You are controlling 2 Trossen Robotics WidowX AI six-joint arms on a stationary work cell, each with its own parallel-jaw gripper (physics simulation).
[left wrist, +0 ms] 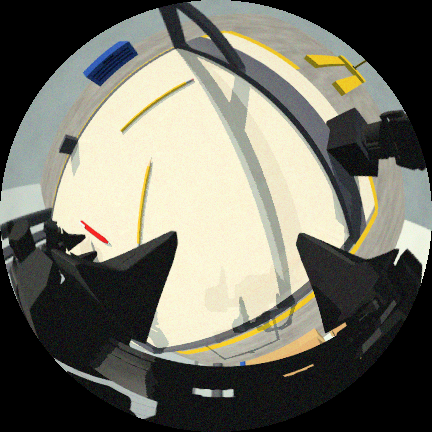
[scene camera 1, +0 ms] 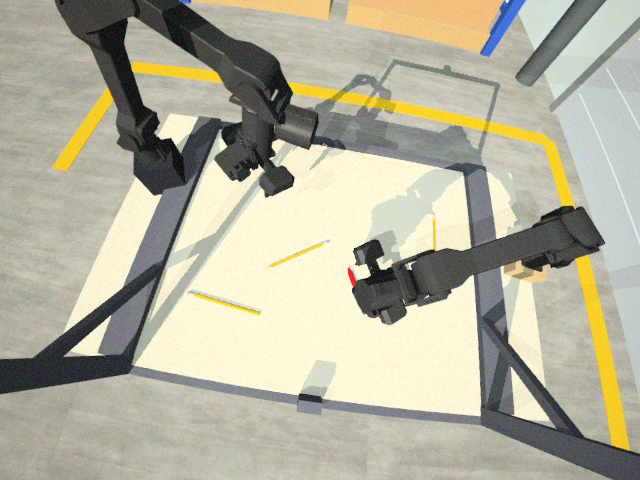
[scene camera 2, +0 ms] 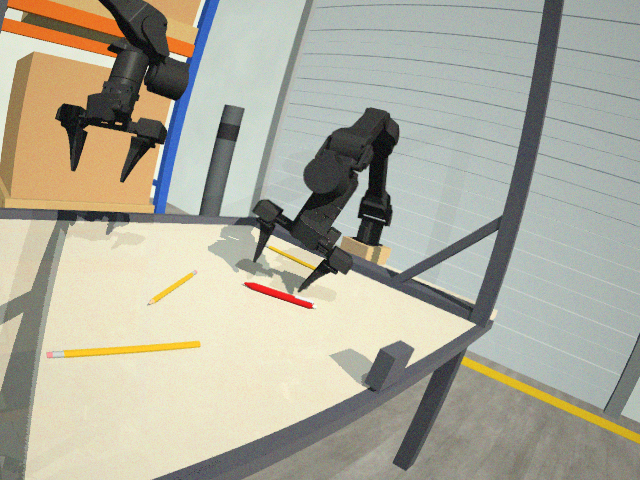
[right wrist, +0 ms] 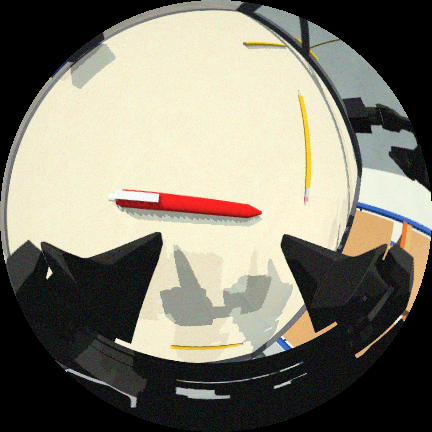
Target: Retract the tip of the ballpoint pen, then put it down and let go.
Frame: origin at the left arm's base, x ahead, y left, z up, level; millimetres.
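Seen in the pictures: left gripper, fingertip midpoint: (left wrist: pixel 240 238) (scene camera 1: pixel 255 183) (scene camera 2: pixel 96 176) (right wrist: pixel 389 150); right gripper, fingertip midpoint: (left wrist: pixel 90 243) (scene camera 2: pixel 276 276) (right wrist: pixel 224 240); left arm's base, link origin: (left wrist: pixel 368 140) (scene camera 1: pixel 152 155); right arm's base, link origin: (scene camera 1: pixel 531 258) (scene camera 2: pixel 367 242).
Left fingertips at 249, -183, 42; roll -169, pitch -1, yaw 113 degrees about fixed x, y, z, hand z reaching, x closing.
Offsets run from my left fingertips to a thing's top centre, as dx, dy, dz.
The red ballpoint pen @(+186, -282, -132) (scene camera 1: pixel 352 277) (scene camera 2: pixel 279 295) (left wrist: pixel 95 232) (right wrist: pixel 200 204) lies flat on the table, with a white clip and a white button at one end and a red cone at the other. I cannot tell whether its writing tip is out. My right gripper (scene camera 1: pixel 373 281) (scene camera 2: pixel 278 275) (right wrist: pixel 224 240) is open and empty, low above the table beside the pen. In the right wrist view the pen lies crosswise just beyond the fingertips; in scene camera 1 the arm hides part of it. My left gripper (scene camera 2: pixel 98 175) (left wrist: pixel 240 238) is open and empty, high over the table's far side.
One yellow pencil @(+62, -147, -140) (scene camera 1: pixel 298 254) (scene camera 2: pixel 173 287) (left wrist: pixel 145 200) (right wrist: pixel 306 145) lies left of the pen. Another pencil @(-146, -224, -141) (scene camera 1: pixel 224 303) (scene camera 2: pixel 124 349) (left wrist: pixel 155 102) lies farther left, and a third @(+459, -210, -141) (scene camera 1: pixel 434 232) (scene camera 2: pixel 292 257) (right wrist: pixel 205 346) behind the right gripper. A dark block @(+0, -491, -91) (scene camera 1: pixel 310 404) (scene camera 2: pixel 390 365) stands at the near edge.
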